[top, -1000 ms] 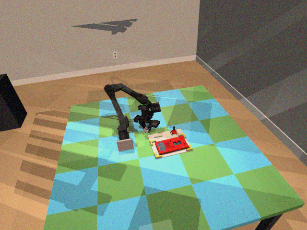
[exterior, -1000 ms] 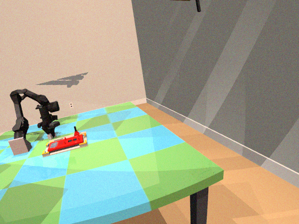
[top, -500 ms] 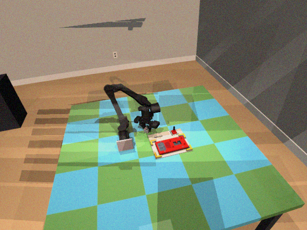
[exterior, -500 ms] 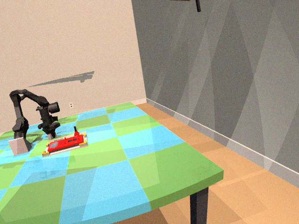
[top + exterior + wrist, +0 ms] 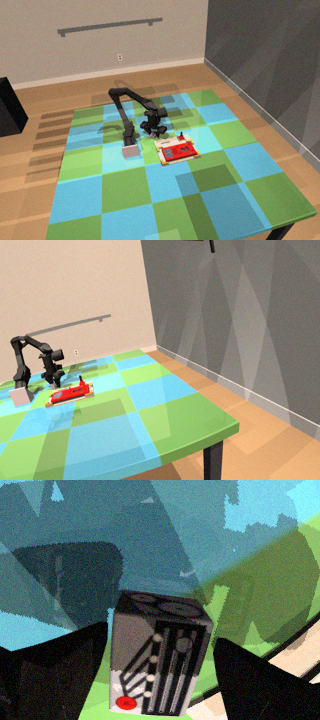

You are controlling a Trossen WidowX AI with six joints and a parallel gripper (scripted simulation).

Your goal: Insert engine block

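Right now my gripper tip is 10 mm below the engine block.
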